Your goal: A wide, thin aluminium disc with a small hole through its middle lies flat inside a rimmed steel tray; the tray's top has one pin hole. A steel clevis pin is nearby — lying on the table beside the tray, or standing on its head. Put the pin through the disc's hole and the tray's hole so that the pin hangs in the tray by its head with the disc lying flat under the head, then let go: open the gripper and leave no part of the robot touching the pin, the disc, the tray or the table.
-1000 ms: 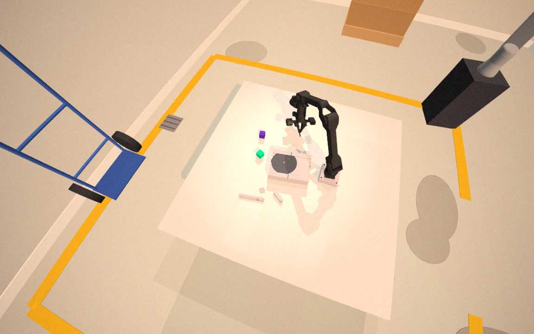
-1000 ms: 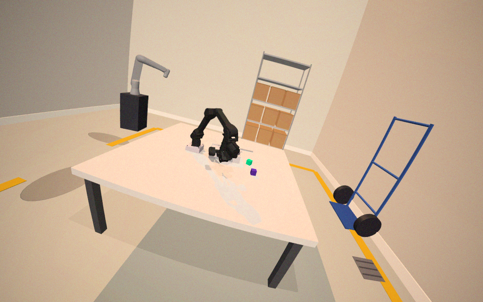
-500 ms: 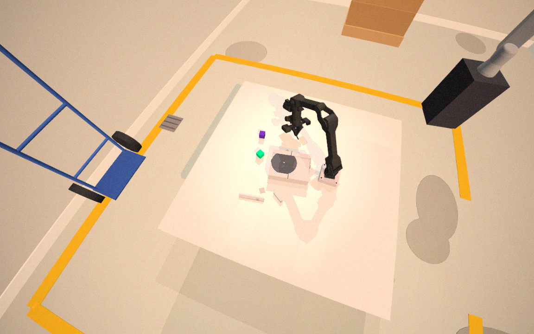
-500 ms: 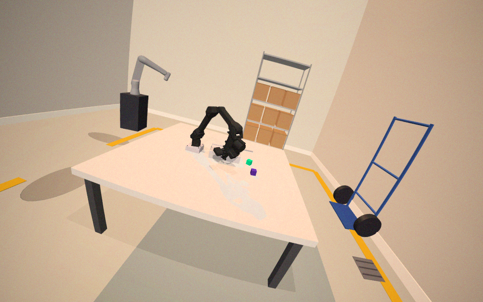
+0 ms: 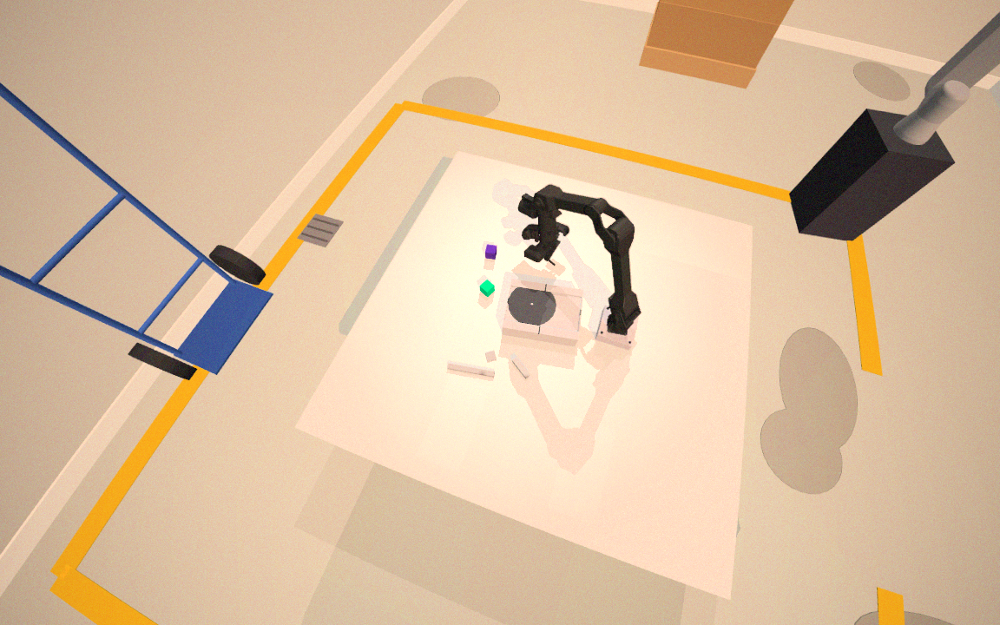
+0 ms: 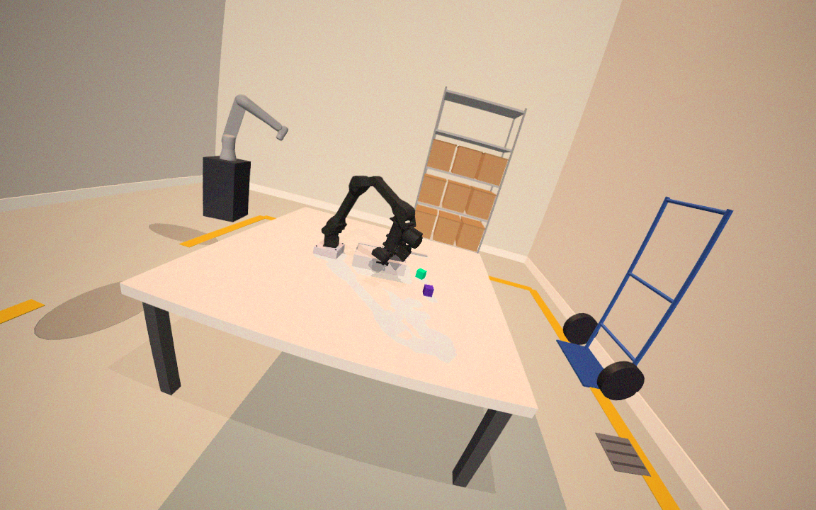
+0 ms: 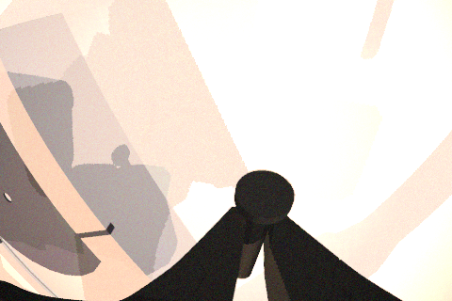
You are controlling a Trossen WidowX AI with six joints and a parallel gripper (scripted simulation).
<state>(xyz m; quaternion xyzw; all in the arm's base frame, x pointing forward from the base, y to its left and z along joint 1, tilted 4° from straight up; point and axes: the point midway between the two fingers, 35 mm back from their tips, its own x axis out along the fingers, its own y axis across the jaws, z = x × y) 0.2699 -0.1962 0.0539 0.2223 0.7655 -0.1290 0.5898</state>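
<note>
Now: gripper tip 17 cm to the right of the aluminium disc, 3 cm short of it and 2 cm above it. The rest, counted from my gripper tip: pale rimmed tray 18 cm to the left, 4 cm below, 1 cm behind; purple cube 21 cm ahead, 6 cm below, 4 cm to the right; clevis pin 1 cm behind.
</note>
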